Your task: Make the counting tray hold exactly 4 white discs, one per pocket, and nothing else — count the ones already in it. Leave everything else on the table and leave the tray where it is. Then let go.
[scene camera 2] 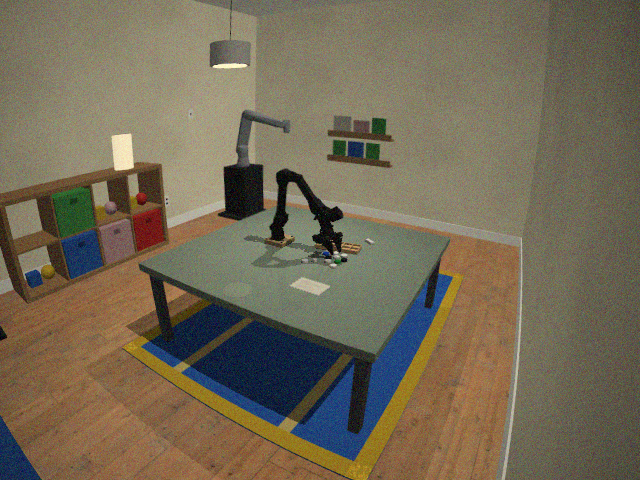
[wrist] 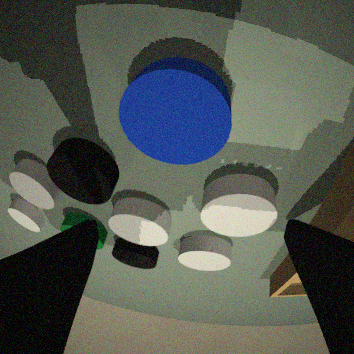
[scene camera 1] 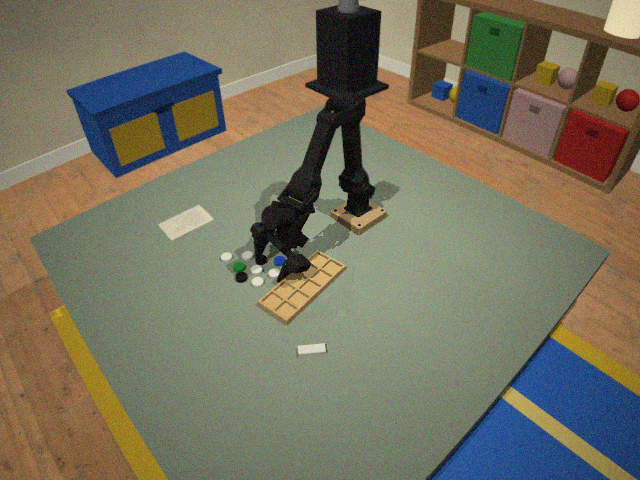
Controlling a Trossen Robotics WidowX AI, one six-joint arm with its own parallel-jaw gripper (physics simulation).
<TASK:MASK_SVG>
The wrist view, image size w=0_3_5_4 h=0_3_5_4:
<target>my gripper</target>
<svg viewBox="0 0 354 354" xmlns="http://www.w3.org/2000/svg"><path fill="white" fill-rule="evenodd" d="M289 219L284 230L284 241L323 333L329 354L354 354L354 242L300 220ZM94 219L86 219L28 248L0 259L0 354L63 354L68 334L93 264L98 243L97 223Z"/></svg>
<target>wooden counting tray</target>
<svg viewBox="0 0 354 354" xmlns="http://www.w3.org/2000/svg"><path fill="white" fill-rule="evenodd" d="M289 252L269 276L269 297L307 295L291 261ZM353 140L333 184L309 224L354 242Z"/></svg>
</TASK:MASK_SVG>
